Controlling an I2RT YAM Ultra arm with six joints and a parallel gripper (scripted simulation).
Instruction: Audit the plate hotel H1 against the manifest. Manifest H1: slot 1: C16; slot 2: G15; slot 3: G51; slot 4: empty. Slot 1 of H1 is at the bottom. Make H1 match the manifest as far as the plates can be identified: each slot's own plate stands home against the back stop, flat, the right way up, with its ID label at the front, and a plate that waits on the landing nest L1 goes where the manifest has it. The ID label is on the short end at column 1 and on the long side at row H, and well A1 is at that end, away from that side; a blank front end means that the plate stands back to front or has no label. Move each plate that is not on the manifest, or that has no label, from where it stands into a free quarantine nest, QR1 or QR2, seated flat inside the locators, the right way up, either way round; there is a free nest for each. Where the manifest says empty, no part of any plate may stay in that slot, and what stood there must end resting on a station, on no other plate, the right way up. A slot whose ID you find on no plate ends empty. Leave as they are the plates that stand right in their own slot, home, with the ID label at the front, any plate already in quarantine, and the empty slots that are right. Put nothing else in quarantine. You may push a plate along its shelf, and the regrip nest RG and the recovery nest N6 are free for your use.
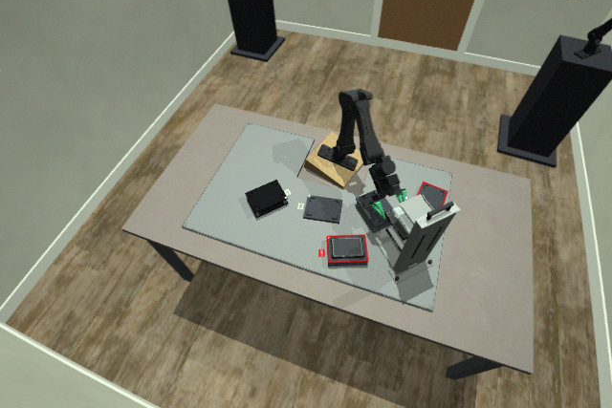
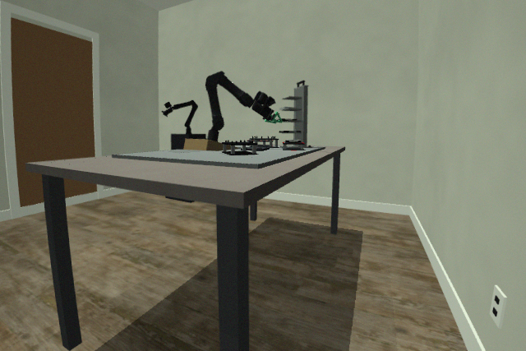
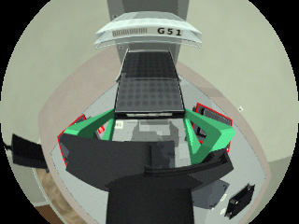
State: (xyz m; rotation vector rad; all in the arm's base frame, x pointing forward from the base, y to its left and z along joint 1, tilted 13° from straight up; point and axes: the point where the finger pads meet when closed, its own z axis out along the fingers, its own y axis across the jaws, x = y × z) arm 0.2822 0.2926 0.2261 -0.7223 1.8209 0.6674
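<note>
The pale plate labelled G51 lies 90 mm above my hand, 70 mm to the left of it and 60 mm ahead of it.
</note>
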